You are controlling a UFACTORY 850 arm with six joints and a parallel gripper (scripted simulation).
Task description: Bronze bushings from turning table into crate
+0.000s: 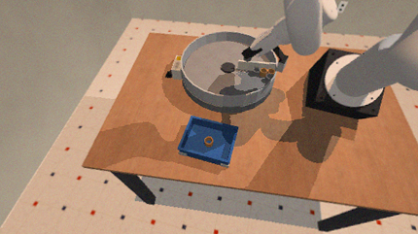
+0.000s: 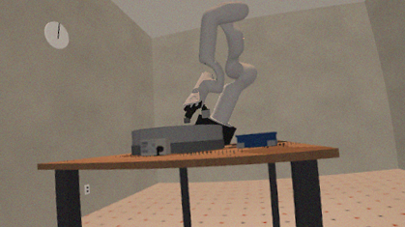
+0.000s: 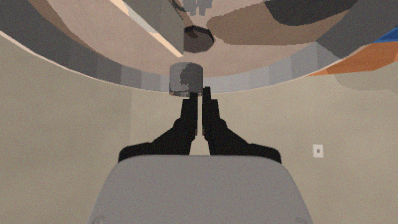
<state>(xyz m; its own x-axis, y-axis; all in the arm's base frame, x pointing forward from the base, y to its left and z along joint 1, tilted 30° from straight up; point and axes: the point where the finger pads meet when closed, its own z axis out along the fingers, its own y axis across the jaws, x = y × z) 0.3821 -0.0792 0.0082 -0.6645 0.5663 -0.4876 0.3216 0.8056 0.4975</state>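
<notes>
Right now the grey turning table is 120 mm below my hand, 80 mm ahead of it and 40 mm to the right of it. From my hand the other things lie so: blue crate 330 mm to the left, 150 mm below, 90 mm ahead.
</notes>
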